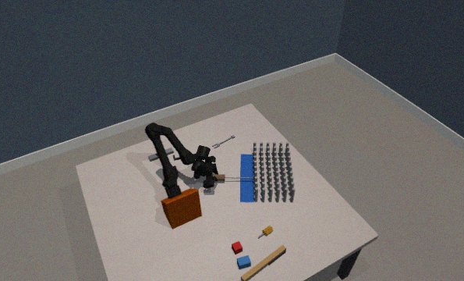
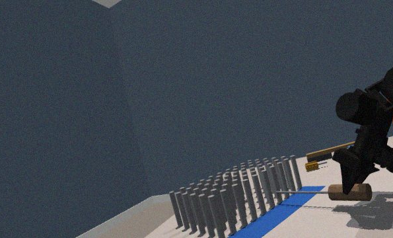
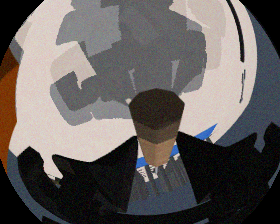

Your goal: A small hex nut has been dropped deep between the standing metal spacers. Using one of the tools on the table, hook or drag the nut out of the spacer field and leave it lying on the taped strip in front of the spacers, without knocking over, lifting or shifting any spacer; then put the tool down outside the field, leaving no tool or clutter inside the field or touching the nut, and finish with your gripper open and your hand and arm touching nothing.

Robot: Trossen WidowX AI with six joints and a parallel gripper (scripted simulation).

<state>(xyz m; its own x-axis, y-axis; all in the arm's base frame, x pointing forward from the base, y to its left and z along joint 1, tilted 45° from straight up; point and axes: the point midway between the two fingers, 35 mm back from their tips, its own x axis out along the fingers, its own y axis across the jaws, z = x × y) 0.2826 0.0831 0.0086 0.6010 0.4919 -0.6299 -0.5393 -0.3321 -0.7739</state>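
Right now my gripper tip is 170 mm short of the blue taped strip, 70 mm to the left of it and 40 mm above it. Round my gripper tip: hook tool 80 mm ahead, 60 mm to the right; yellow-handled tool 440 mm to the right, 20 mm below, 20 mm ahead; grey fork-like tool 270 mm to the left, 220 mm ahead, 30 mm below.
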